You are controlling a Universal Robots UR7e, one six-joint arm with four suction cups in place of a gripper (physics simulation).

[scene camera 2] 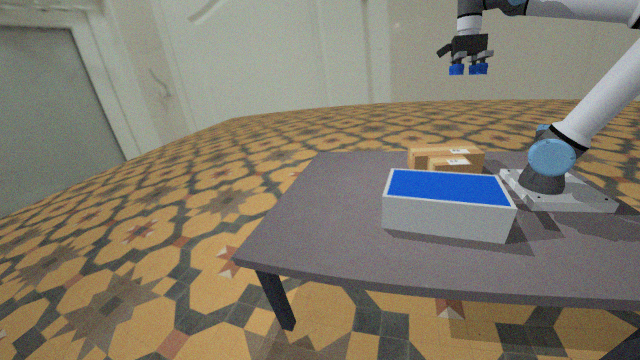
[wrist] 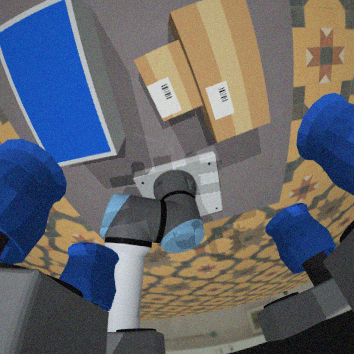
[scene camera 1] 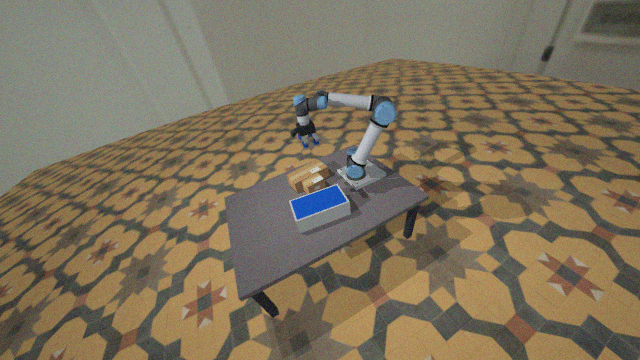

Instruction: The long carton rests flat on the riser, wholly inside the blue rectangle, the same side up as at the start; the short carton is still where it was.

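Seen in the pictures: end effector, tool point: (scene camera 2: 466,74) (wrist: 190,207); arm's base, origin of the base link: (scene camera 2: 539,185) (wrist: 174,186).
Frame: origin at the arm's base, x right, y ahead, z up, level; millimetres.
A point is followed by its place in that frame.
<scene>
The long carton (scene camera 1: 301,175) {x 129, y 413, z 64 mm} (scene camera 2: 420,153) {x 84, y 465, z 68 mm} (wrist: 227,65) {x 156, y 371, z 68 mm} lies flat on the table, its tape and white label facing up. The short carton (scene camera 1: 314,185) {x -25, y 351, z 52 mm} (scene camera 2: 440,162) {x -2, y 382, z 66 mm} (wrist: 170,75) {x 31, y 360, z 68 mm} lies right beside it, on the riser's side, label up. The grey riser (scene camera 1: 325,218) {x -330, y 373, z 18 mm} (scene camera 2: 445,218) {x -330, y 373, z 33 mm} (wrist: 102,75) {x -131, y 386, z 9 mm} stands beside the short carton; the blue rectangle (scene camera 1: 320,201) {x -240, y 367, z 87 mm} (scene camera 2: 447,188) {x -251, y 372, z 87 mm} (wrist: 57,80) {x -206, y 400, z 87 mm} on its top is bare. My gripper (scene camera 1: 310,142) {x 20, y 317, z 396 mm} (scene camera 2: 468,70) {x 20, y 317, z 396 mm} hangs high above the cartons, its blue suction cups pointing down, open and holding nothing. In the wrist view the cups show at both sides.
The arm's base plate (scene camera 1: 376,172) {x -53, y -153, z 2 mm} (scene camera 2: 575,201) {x -105, y -74, z 3 mm} (wrist: 212,185) {x 141, y -25, z -6 mm} is fixed to the table (scene camera 1: 270,240) {x -308, y 750, z -34 mm} (scene camera 2: 320,240) {x -444, y 725, z -34 mm} near the cartons and the riser's end. The arm reaches over from it. The riser stands taller than the table top around it.
</scene>
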